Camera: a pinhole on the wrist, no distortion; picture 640 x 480 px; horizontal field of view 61.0 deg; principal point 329.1 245.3 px. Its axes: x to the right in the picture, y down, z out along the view. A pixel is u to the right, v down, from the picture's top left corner.
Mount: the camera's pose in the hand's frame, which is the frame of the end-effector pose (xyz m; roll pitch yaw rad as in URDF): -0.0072 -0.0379 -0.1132 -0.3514 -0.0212 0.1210
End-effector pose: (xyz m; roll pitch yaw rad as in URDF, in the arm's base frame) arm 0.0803 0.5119 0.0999 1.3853 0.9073 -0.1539
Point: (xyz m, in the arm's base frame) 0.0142 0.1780 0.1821
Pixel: 261.2 75.2
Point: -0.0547 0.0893 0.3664
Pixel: 115.1 142.4
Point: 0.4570 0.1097 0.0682
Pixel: outside the picture
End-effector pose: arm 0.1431 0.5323 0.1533 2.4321 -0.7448 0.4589
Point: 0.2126 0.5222 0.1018
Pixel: 389.1 94.7
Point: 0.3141 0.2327 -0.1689
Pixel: 165.2 211.7
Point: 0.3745 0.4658 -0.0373
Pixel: 352.3 31.2
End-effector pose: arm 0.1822 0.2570 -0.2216 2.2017 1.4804 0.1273
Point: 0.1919 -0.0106 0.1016
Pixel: outside the picture
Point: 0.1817 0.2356 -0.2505
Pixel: 500.4 217.2
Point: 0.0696 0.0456 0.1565
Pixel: outside the picture
